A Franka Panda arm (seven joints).
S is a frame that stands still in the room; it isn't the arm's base.
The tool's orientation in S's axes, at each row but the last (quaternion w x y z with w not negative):
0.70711 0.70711 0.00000 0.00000
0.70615 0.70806 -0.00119 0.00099
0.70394 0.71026 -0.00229 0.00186
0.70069 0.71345 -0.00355 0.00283
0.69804 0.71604 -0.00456 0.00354
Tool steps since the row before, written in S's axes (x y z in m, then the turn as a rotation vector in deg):
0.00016 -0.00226 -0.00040 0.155 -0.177 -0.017
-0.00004 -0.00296 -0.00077 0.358 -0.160 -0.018
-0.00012 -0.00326 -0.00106 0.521 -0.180 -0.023
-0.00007 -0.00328 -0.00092 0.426 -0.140 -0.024
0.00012 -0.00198 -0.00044 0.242 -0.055 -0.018
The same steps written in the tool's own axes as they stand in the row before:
0.00016 -0.00040 0.00226 0.155 -0.017 0.177
-0.00004 -0.00076 0.00296 0.358 -0.019 0.160
-0.00012 -0.00103 0.00327 0.521 -0.024 0.180
-0.00007 -0.00086 0.00330 0.426 -0.025 0.140
0.00012 -0.00039 0.00199 0.242 -0.019 0.055

